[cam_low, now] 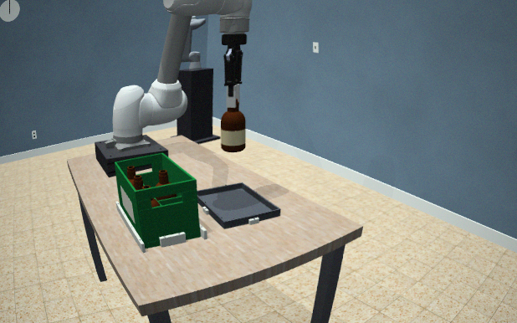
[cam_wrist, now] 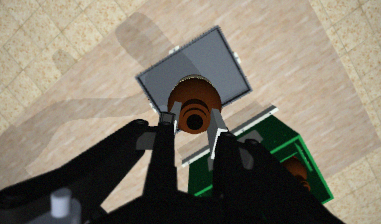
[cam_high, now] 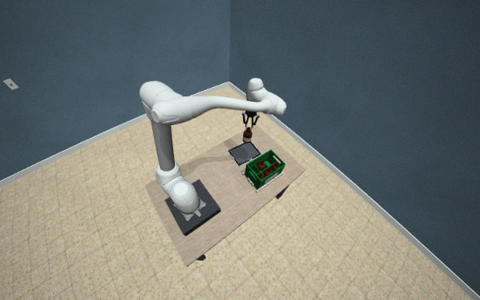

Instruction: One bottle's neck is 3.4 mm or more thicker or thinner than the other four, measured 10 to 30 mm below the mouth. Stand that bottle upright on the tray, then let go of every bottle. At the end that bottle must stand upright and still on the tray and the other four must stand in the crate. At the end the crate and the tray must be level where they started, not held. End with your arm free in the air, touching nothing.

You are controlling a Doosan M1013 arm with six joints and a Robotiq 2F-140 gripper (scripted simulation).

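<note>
Now: the brown bottle 9 cm below my hand. Also, from my hand: dark tray 35 cm below; then green crate 6 cm behind, 27 cm to the right, 28 cm below.
</note>
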